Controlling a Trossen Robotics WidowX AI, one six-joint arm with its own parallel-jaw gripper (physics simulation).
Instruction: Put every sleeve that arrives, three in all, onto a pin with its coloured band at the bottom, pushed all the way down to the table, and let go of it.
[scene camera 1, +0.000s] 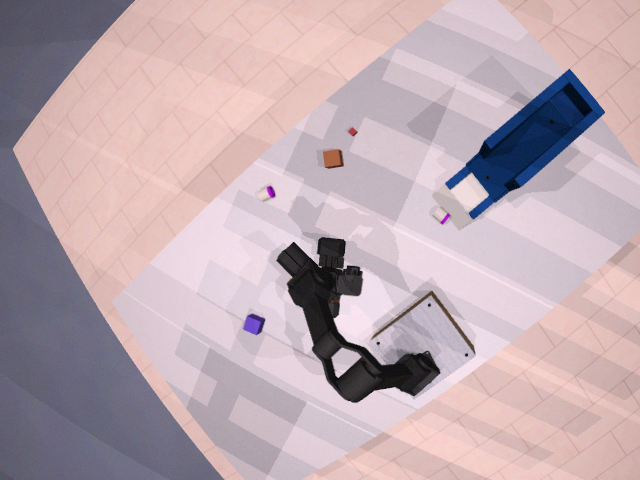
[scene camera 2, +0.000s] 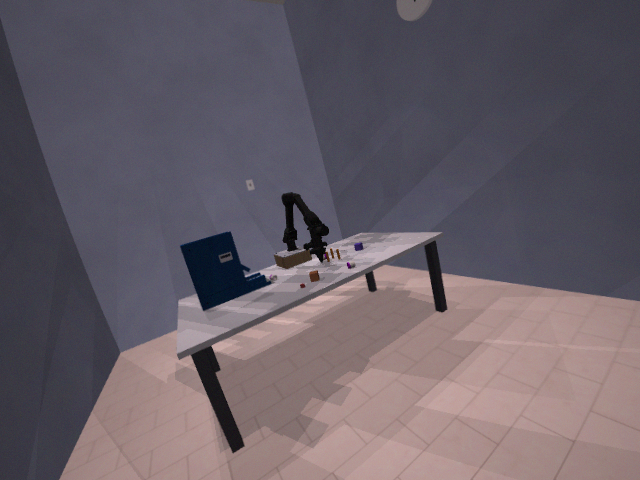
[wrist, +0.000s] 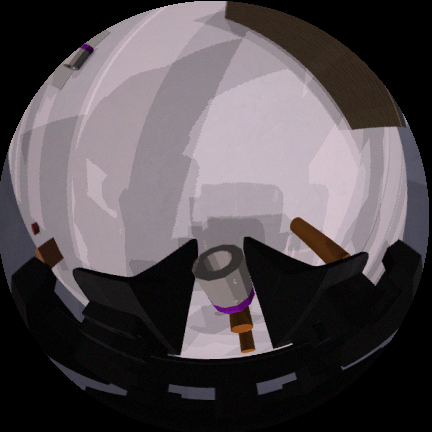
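Observation:
My gripper (scene camera 2: 321, 259) (wrist: 220, 243) is shut on a grey sleeve (wrist: 225, 286) with a purple band. In the wrist view the sleeve is tilted; its plain open end faces the camera and its band is at the far end. No pin shows inside its opening. Orange-brown pins (wrist: 241, 320) (wrist: 320, 240) (scene camera 2: 338, 254) stand close by; one shows just past the band, and whether they touch is unclear. A second sleeve (scene camera 1: 266, 193) (scene camera 2: 350, 265) lies on its side on the table. A third sleeve (scene camera 1: 440, 213) (scene camera 2: 272, 277) (wrist: 80, 56) lies at the chute's mouth. The arm hides the fingertips in scene camera 1.
The blue chute (scene camera 1: 537, 147) (scene camera 2: 214, 268) stands at one end. The arm's base is on a wood-sided block (scene camera 1: 447, 335) (scene camera 2: 293, 259) (wrist: 325, 65). A brown cube (scene camera 1: 332, 158) (scene camera 2: 314, 275) (wrist: 49, 253), a small red cube (scene camera 1: 352, 131) (wrist: 35, 228) and a purple cube (scene camera 1: 253, 324) (scene camera 2: 358, 246) lie on the table.

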